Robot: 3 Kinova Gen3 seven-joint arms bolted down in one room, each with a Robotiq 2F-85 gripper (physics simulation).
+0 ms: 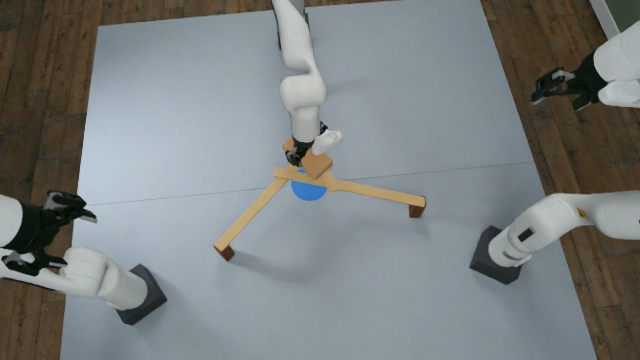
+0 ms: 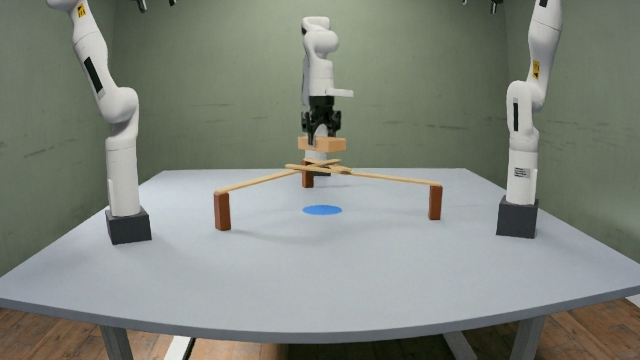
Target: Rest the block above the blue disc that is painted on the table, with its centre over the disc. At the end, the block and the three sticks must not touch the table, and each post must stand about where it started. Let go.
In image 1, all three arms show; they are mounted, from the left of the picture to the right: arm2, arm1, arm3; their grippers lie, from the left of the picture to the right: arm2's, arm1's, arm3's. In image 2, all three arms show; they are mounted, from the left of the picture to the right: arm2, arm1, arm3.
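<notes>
Arm1's gripper (image 1: 296,159) (image 2: 316,140) is shut on the orange-brown block (image 1: 318,165) (image 2: 329,144), holding it a little above the crossed sticks. The left stick (image 1: 250,215) (image 2: 255,182) rests on the left post (image 1: 227,253) (image 2: 222,211). The right stick (image 1: 380,192) (image 2: 395,178) rests on the right post (image 1: 416,211) (image 2: 435,202). The third stick (image 1: 330,184) reaches from the back post (image 2: 307,176); its far part is hidden. The sticks overlap above the blue disc (image 1: 309,192) (image 2: 322,210). Arm2's gripper (image 1: 80,241) and arm3's gripper (image 1: 556,104) are open.
Arm2's dark base (image 1: 142,300) (image 2: 128,227) stands at the left and arm3's dark base (image 1: 487,262) (image 2: 517,220) at the right. Arm1 reaches in from the back. Arm2's and arm3's grippers hang high, away from the sticks. The grey table (image 1: 310,310) (image 2: 320,295) carries the posts.
</notes>
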